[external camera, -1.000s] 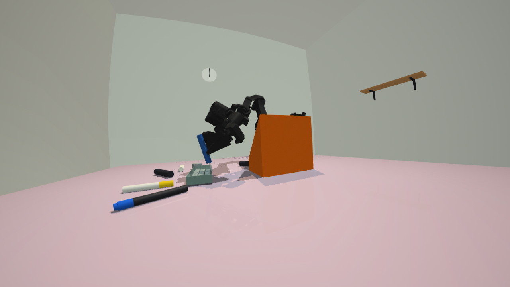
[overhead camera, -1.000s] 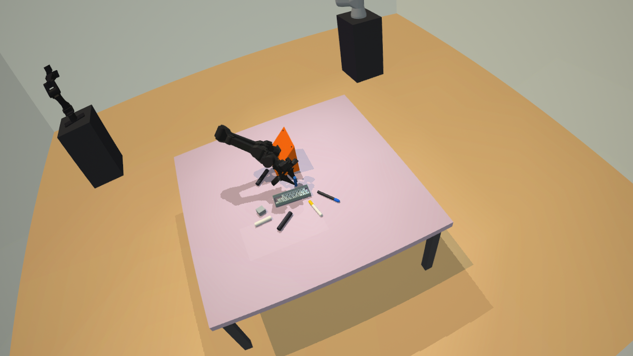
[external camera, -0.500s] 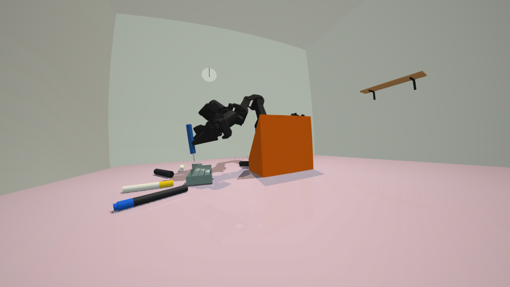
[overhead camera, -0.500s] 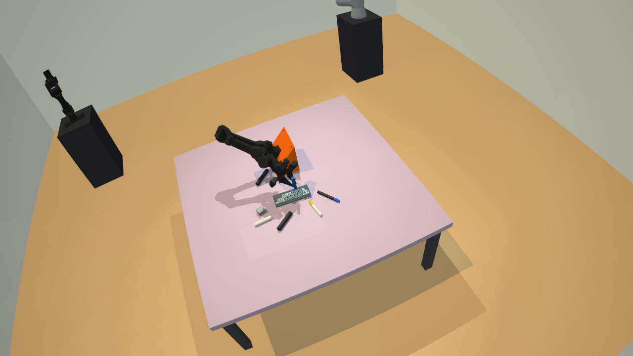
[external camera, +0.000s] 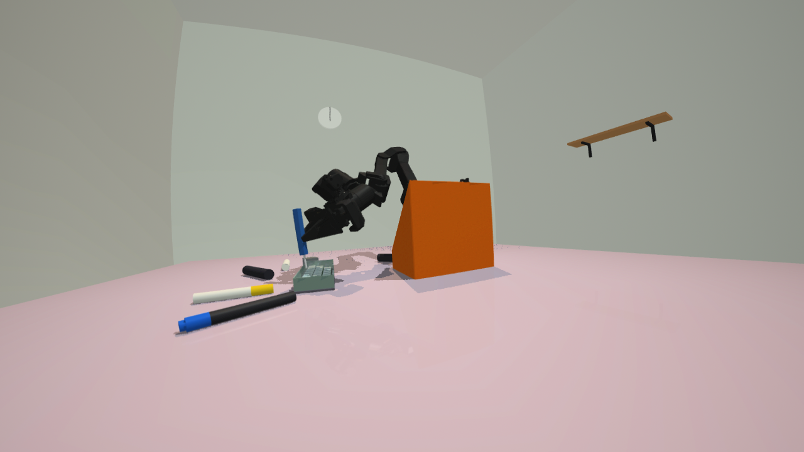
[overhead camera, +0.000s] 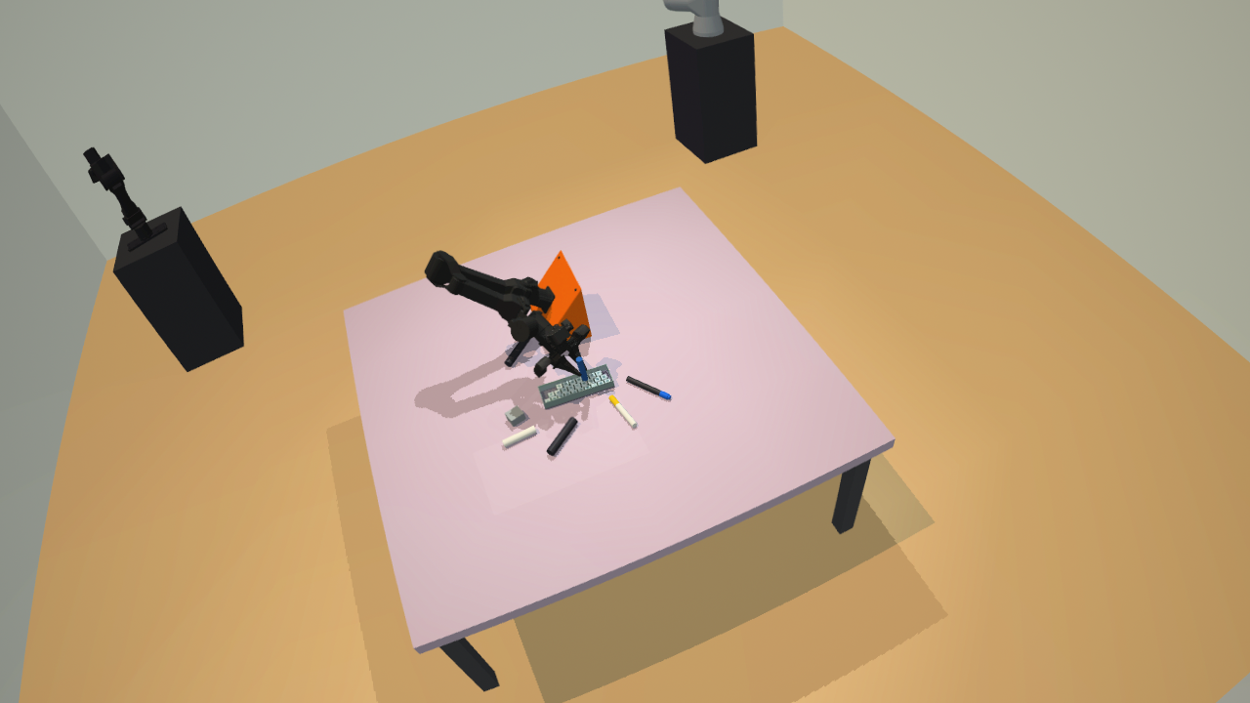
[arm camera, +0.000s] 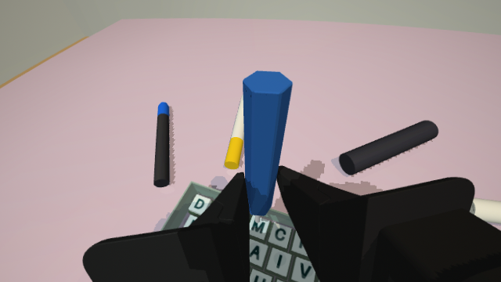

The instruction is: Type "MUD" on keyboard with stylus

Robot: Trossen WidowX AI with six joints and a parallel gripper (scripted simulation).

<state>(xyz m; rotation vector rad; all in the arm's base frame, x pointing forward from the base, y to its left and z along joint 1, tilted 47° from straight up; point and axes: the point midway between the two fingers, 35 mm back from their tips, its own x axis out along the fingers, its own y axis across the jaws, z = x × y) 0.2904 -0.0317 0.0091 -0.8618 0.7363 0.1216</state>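
Right now my gripper tip is 10 cm short of the yellow-capped white marker, 8 cm above it and 5 cm to the right of it. Round my gripper tip: stylus 2 cm below; stylus tip 5 cm below, 1 cm behind; blue-capped black marker 16 cm to the left, 10 cm ahead, 8 cm below.
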